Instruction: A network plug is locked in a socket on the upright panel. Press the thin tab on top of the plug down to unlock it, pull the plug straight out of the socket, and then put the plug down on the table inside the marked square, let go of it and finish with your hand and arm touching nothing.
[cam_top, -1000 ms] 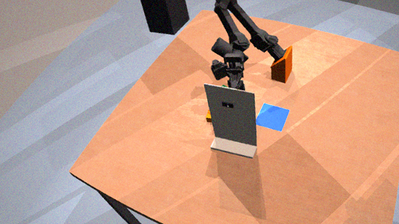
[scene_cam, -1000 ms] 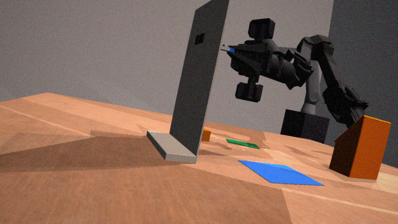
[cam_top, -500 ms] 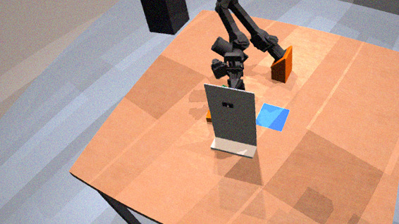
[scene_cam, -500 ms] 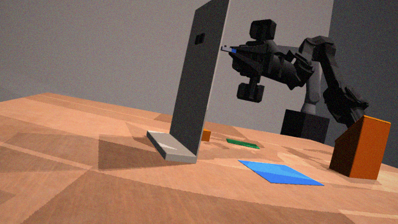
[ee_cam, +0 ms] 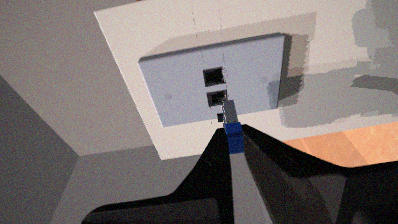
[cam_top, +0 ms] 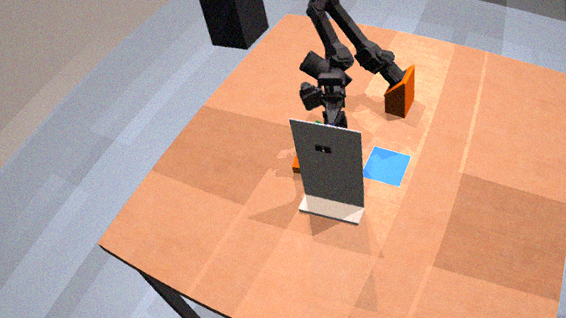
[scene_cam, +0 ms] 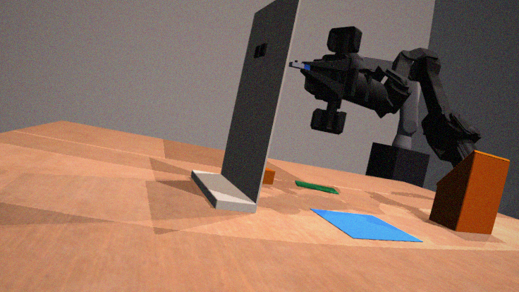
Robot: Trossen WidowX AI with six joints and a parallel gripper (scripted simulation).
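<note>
The blue marked square is 210 mm below my gripper tip, 110 mm to the left of it and 100 mm behind it. The rest, counted from my gripper tip: grey upright panel 80 mm below, 80 mm ahead, 20 mm to the left; small orange cube 200 mm below, 120 mm to the right, 10 mm behind; blue network plug 10 mm ahead.
</note>
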